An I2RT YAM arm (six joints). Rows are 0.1 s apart.
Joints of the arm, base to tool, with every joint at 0 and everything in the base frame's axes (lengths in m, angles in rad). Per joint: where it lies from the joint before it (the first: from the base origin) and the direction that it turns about. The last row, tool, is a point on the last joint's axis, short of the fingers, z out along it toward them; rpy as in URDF.
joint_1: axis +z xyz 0 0 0.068
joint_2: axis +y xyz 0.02 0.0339 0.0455
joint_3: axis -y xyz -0.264 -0.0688 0
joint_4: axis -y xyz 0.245 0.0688 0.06
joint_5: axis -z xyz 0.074 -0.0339 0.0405
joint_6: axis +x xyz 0.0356 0 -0.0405
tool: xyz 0 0 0 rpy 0 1.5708 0
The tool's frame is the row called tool.
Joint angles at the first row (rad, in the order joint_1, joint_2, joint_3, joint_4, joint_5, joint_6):
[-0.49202, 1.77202, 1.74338, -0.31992, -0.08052, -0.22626]
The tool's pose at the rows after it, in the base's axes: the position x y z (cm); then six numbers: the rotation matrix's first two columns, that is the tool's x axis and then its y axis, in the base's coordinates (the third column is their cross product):
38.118 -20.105 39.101 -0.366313 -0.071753 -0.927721 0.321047 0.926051 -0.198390
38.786 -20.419 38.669 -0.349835 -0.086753 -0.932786 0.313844 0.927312 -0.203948
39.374 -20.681 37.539 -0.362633 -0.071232 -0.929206 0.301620 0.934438 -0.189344
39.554 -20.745 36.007 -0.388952 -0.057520 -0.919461 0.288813 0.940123 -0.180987
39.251 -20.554 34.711 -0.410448 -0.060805 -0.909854 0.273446 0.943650 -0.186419
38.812 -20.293 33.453 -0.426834 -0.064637 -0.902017 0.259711 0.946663 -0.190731
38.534 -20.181 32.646 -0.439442 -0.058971 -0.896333 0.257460 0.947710 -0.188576
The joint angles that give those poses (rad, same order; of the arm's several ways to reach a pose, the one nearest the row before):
[-0.49250, 1.80418, 1.78548, -0.30426, -0.08658, -0.23960]
[-0.49242, 1.82630, 1.78744, -0.26432, -0.09660, -0.24542]
[-0.49239, 1.84906, 1.78008, -0.25600, -0.10959, -0.23785]
[-0.49240, 1.85487, 1.74025, -0.24454, -0.11780, -0.23845]
[-0.49240, 1.83991, 1.67893, -0.22191, -0.12491, -0.25223]
[-0.49244, 1.82044, 1.61163, -0.19255, -0.13175, -0.26408]
[-0.49318, 1.81092, 1.57381, -0.17963, -0.13154, -0.26536]

